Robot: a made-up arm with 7 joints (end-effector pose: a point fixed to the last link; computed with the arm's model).
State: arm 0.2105 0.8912 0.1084 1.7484 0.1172 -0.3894 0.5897
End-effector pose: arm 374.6 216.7 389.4 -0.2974 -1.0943 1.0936
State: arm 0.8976 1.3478 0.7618 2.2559 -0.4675 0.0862 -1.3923
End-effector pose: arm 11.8 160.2 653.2 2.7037 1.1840 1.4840
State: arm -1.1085 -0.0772 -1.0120 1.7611 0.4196 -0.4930 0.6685
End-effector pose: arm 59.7 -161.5 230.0 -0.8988 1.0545 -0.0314
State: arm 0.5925 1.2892 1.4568 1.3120 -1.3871 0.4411 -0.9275
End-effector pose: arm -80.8 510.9 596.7 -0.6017 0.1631 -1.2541
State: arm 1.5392 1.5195 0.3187 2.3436 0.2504 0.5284 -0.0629
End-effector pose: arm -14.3 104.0 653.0 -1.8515 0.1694 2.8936
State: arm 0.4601 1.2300 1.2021 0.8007 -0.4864 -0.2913 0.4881
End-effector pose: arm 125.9 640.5 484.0 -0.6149 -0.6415 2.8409
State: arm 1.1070 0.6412 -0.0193 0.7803 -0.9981 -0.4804 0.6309
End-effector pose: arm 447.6 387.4 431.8 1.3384 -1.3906 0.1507
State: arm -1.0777 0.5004 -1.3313 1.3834 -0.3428 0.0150 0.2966
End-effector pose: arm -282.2 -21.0 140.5 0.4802 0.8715 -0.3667
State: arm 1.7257 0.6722 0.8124 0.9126 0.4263 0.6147 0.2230
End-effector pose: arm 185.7 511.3 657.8 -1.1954 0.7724 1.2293
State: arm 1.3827 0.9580 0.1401 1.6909 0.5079 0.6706 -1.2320
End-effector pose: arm 146.0 275.2 711.7 -0.4233 0.8255 3.0631
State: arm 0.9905 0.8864 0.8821 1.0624 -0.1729 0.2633 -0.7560
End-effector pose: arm 189.5 564.4 531.8 -0.1034 0.4403 -2.6973
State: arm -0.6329 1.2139 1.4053 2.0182 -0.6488 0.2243 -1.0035
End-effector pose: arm 234.4 292.8 545.0 -1.8774 0.3790 -2.7258
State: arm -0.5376 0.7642 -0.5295 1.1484 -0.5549 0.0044 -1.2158
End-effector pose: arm 77.7 263.1 -52.2 -0.0949 -1.4863 1.7609
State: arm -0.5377 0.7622 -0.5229 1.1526 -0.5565 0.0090 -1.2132
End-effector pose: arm 79.9 262.6 -51.6 -0.1477 -1.4876 1.8175
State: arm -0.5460 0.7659 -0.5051 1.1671 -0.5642 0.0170 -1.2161
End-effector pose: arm 83.6 263.5 -49.2 -0.3678 -1.4913 2.0382
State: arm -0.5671 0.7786 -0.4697 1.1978 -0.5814 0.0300 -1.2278
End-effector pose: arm 89.6 266.7 -43.8 -0.8577 -1.4855 2.5229
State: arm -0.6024 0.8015 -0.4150 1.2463 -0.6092 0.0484 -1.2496
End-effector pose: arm 98.3 272.3 -34.6 -1.3724 -1.4453 3.0231
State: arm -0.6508 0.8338 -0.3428 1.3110 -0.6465 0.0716 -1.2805
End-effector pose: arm 109.9 279.5 -21.4 -1.6690 -1.3677 -2.9903
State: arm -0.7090 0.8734 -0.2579 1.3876 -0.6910 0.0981 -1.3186
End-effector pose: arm 123.8 286.8 -4.5 -1.8260 -1.2642 -2.8755
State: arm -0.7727 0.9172 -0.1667 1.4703 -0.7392 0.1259 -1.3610
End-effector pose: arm 138.8 292.3 15.1 -1.9197 -1.1473 -2.8400
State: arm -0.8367 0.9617 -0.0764 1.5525 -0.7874 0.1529 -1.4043
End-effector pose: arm 153.6 294.5 35.5 -1.9834 -1.0288 -2.8477
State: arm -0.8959 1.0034 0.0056 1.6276 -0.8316 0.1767 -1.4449
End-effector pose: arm 166.6 293.3 54.7 -2.0296 -0.9207 -2.8791
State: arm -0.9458 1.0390 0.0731 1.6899 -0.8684 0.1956 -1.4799
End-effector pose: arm 176.6 289.6 70.7 -2.0630 -0.8321 -2.9198
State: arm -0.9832 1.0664 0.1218 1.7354 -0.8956 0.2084 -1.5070
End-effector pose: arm 183.3 285.3 82.2 -2.0858 -0.7685 -2.9586
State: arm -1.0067 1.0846 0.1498 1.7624 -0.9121 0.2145 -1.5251
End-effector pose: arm 186.6 282.0 88.7 -2.0985 -0.7321 -2.9880
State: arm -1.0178 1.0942 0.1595 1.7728 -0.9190 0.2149 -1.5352
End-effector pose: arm 187.2 280.5 90.8 -2.1028 -0.7193 -3.0055
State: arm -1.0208 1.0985 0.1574 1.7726 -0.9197 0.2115 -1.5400
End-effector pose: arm 186.3 280.3 90.2 -2.1018 -0.7214 -3.0148
